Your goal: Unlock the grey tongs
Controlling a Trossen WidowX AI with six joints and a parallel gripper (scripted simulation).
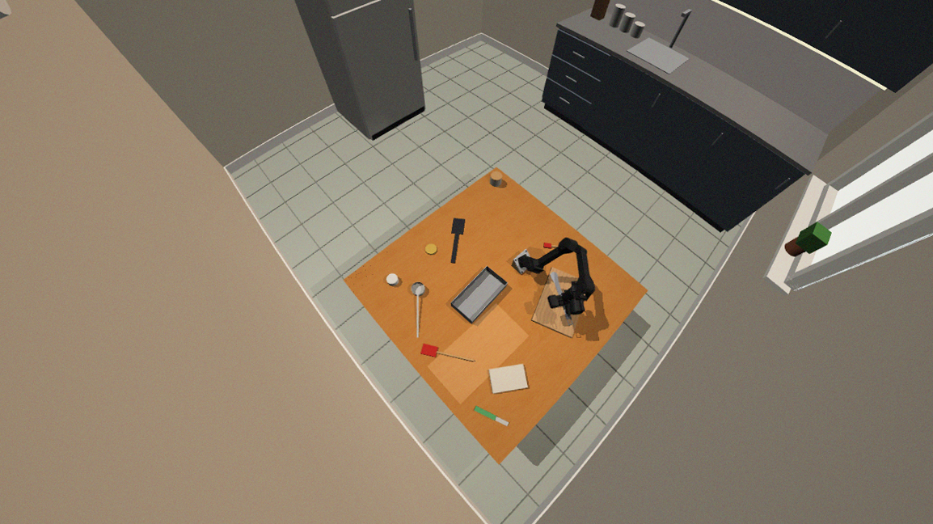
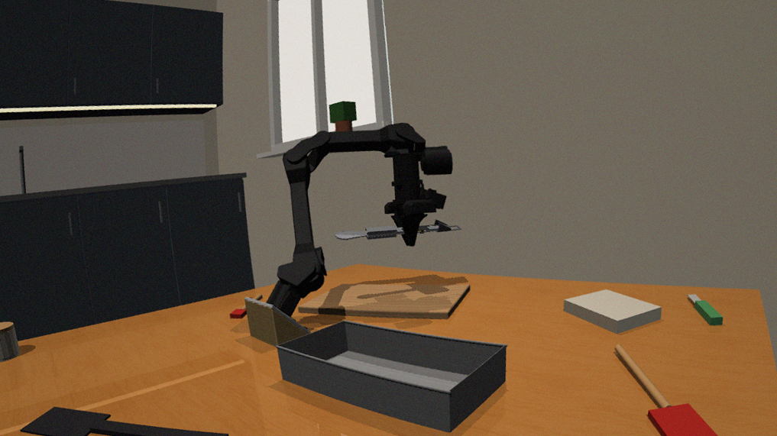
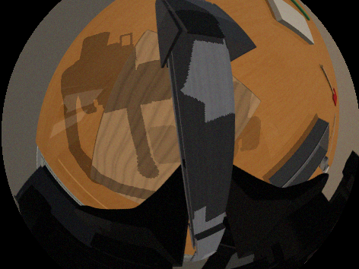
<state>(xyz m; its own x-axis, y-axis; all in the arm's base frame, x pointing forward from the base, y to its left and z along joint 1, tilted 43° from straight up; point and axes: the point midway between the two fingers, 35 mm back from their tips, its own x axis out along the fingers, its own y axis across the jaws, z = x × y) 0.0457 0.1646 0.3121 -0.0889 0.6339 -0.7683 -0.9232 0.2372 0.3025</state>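
Right now my gripper tip is 80 mm past the wooden board, 20 mm to the left of it and 130 mm above it. From my gripper tip the other things lie so: red spatula 640 mm ahead, 160 mm to the right, 130 mm below; then grey roasting tin 290 mm ahead, 310 mm to the right, 110 mm below; then white block 440 mm ahead, 140 mm to the left, 130 mm below.
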